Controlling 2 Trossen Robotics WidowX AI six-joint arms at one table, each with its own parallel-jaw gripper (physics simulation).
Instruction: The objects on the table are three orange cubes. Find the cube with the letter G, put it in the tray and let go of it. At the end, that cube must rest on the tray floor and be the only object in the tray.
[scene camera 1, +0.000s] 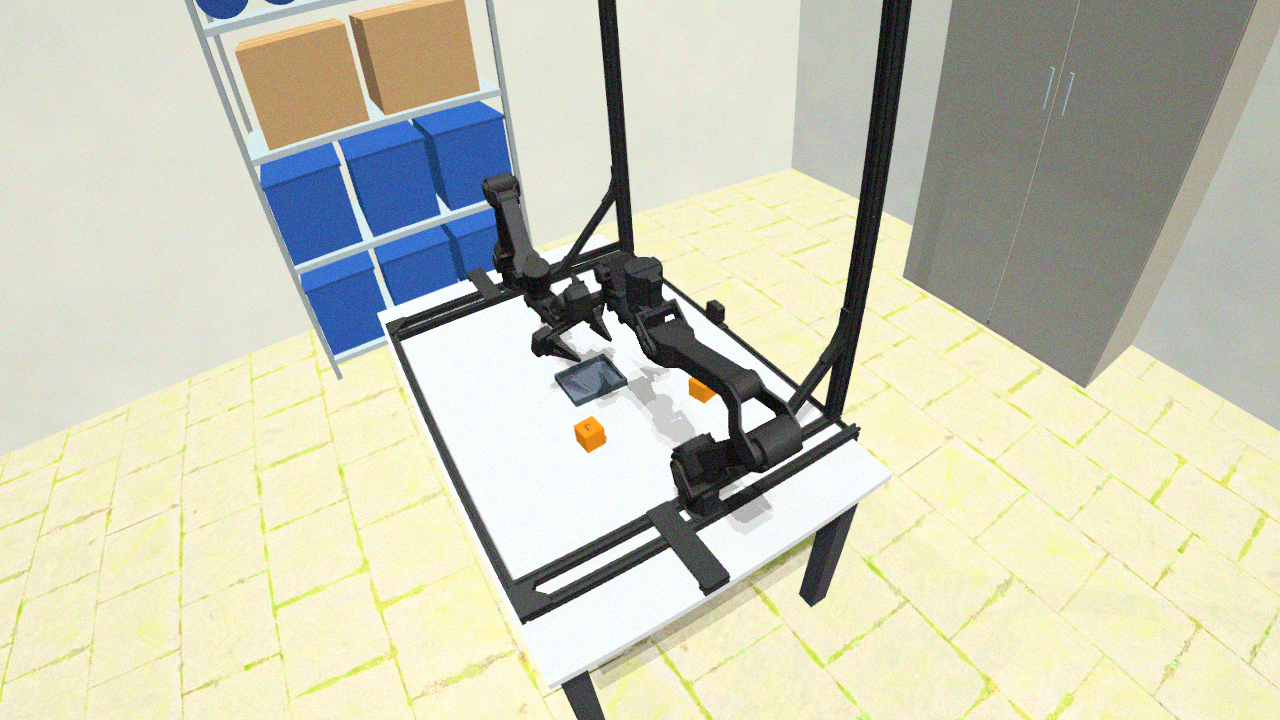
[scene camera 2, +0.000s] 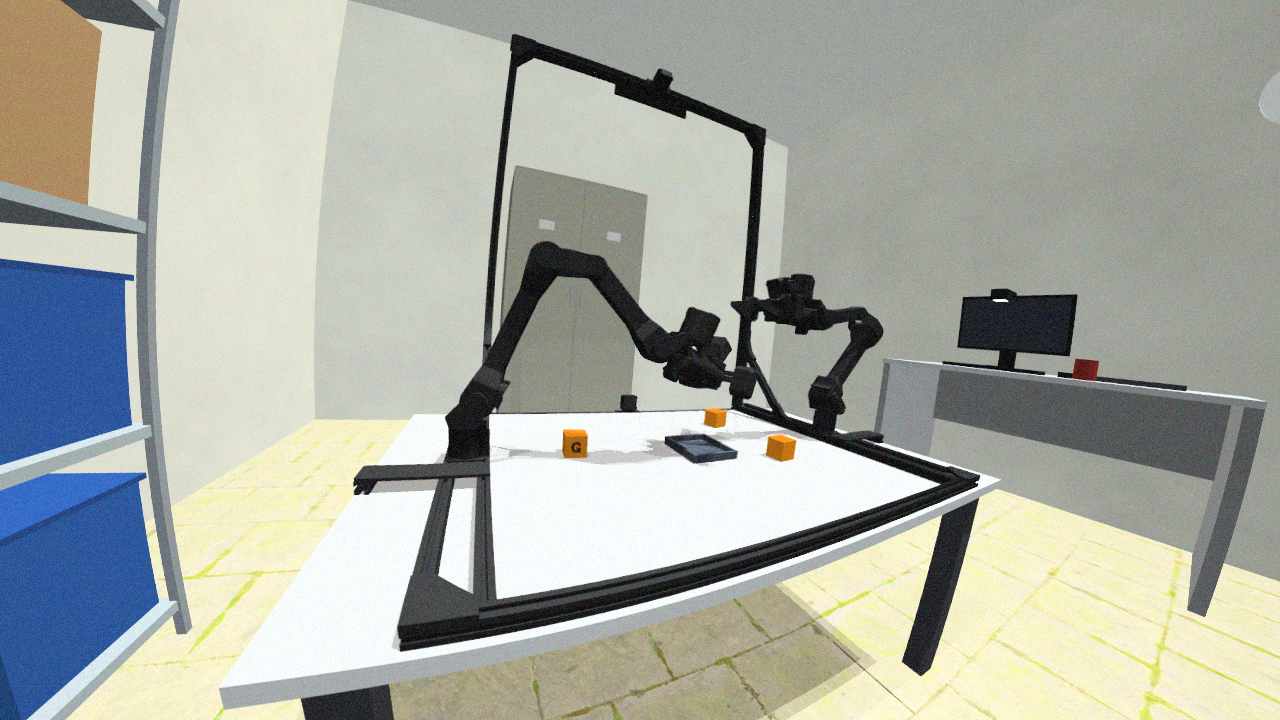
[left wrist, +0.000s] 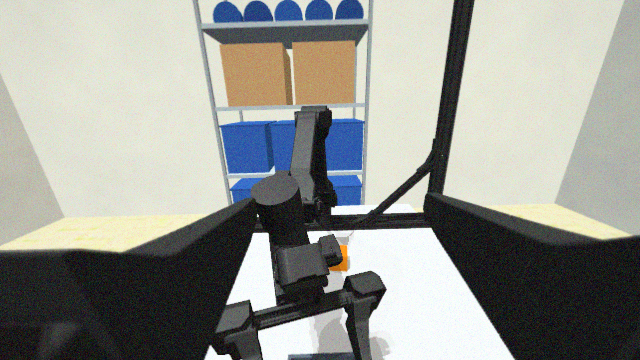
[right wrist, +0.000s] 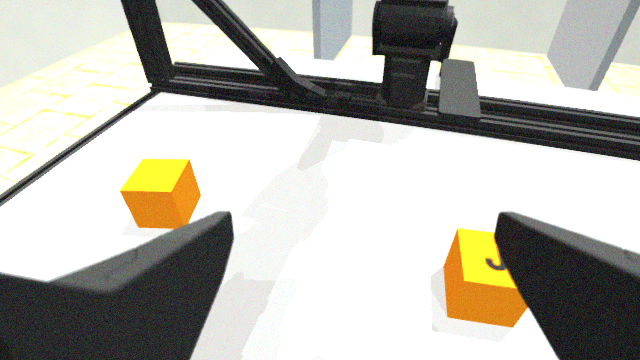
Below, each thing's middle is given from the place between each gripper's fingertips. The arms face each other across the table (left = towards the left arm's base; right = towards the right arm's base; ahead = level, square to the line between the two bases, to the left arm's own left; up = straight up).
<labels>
I see the tray (scene camera 1: 598, 376) 140 mm below my right hand, 80 mm to the right of it and 10 mm behind it.
Now: the tray 8 cm to the right of my left hand and 34 cm below it.
</labels>
